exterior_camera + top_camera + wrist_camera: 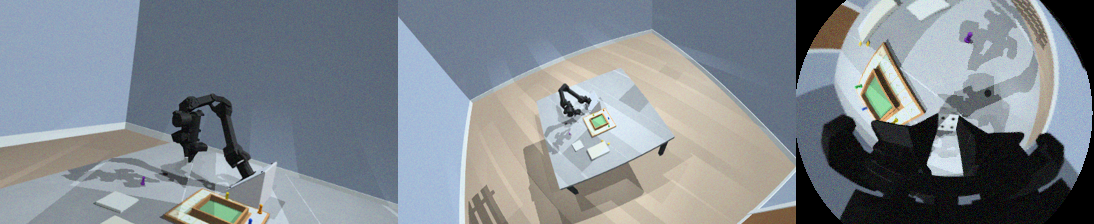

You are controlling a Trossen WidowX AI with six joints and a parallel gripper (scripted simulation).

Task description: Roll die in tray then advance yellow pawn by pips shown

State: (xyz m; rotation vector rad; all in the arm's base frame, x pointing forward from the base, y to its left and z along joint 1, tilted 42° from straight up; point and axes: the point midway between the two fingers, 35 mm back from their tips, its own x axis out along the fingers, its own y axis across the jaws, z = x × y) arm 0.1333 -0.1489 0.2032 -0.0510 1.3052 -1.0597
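My gripper tip is now 4 cm short of the yellow pawn, 20 cm to the right of it and 8 cm above it. Round my gripper tip: dark disc: 4 cm behind, 12 cm to the right, 10 cm below; then purple pawn: 12 cm ahead, 13 cm to the right, 9 cm below; then white die: right at my gripper tip.
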